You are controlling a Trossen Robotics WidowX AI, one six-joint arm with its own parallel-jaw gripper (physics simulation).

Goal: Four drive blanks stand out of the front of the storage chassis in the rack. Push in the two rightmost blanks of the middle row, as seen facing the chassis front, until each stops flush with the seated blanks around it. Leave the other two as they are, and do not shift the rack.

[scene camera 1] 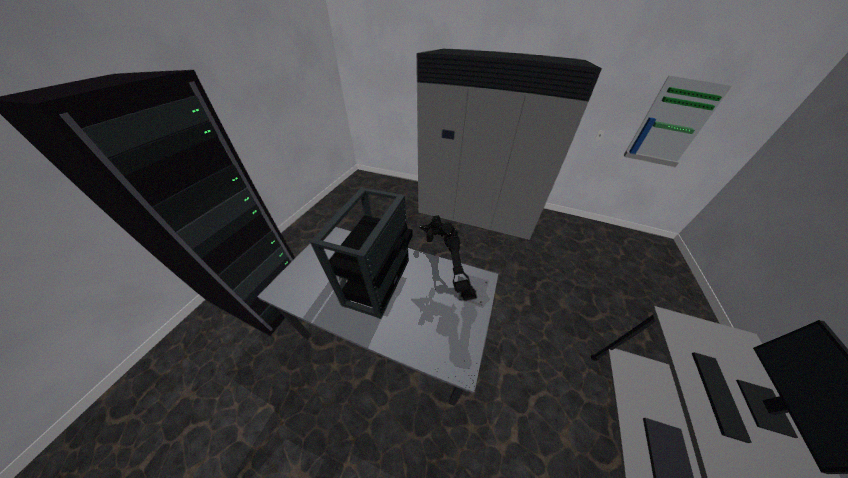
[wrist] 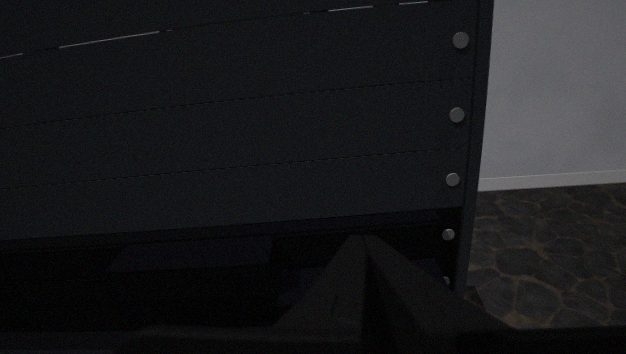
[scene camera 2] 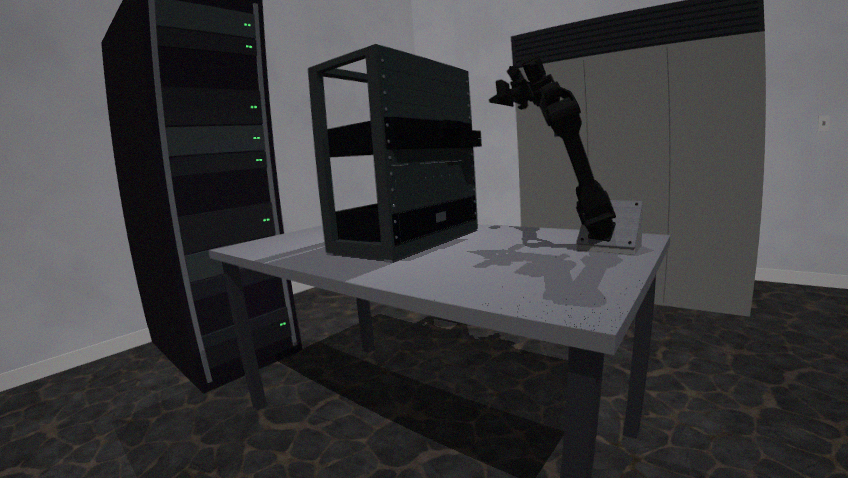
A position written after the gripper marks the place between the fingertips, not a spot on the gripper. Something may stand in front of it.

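Observation:
Scene camera 2 shows the gripper point(scene camera 2: 489, 101) together with a rack point(scene camera 2: 420, 111). In scene camera 1 there is the rack point(scene camera 1: 373, 257), and the wrist view shows the rack point(wrist: 206, 176) too.

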